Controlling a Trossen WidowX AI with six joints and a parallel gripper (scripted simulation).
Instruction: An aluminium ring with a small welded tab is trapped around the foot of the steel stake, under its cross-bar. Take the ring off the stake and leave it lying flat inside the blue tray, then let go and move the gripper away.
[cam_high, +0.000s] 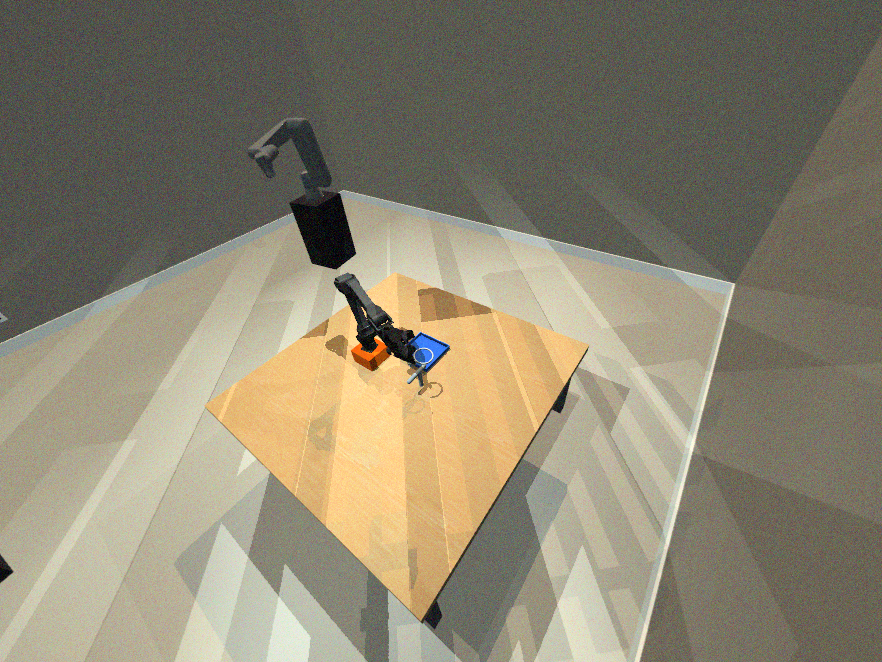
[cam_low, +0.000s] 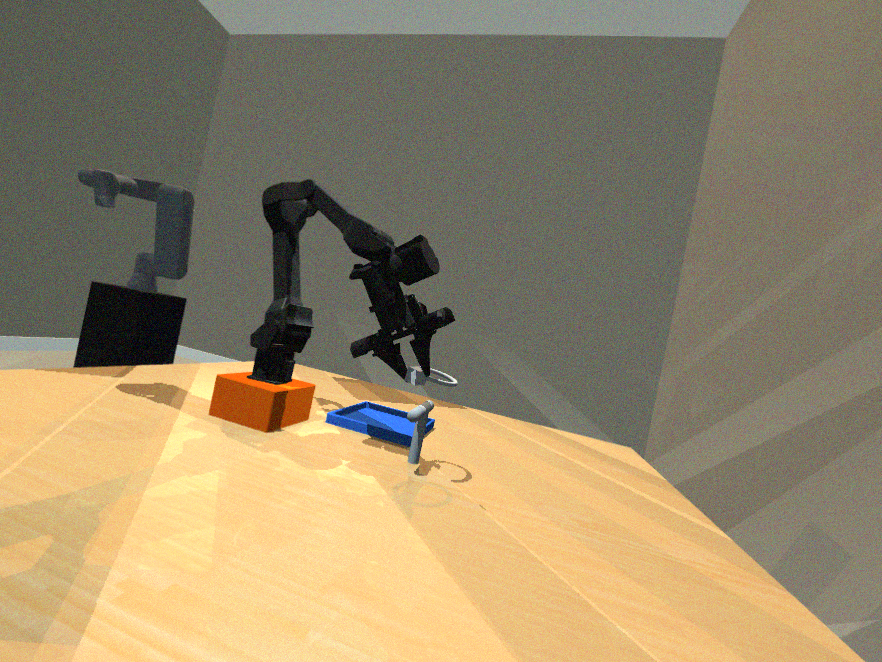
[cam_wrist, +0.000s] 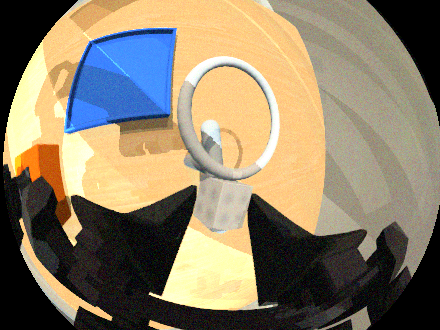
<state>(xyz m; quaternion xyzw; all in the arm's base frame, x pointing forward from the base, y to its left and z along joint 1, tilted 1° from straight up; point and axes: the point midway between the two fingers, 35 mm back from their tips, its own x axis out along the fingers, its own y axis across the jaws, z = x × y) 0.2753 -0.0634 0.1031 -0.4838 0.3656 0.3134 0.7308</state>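
Now: gripper tip 40 mm to the right of the aluminium ring and 20 mm short of it. Also, from my gripper tip: blue tray: 190 mm to the left, 140 mm below, 80 mm behind.
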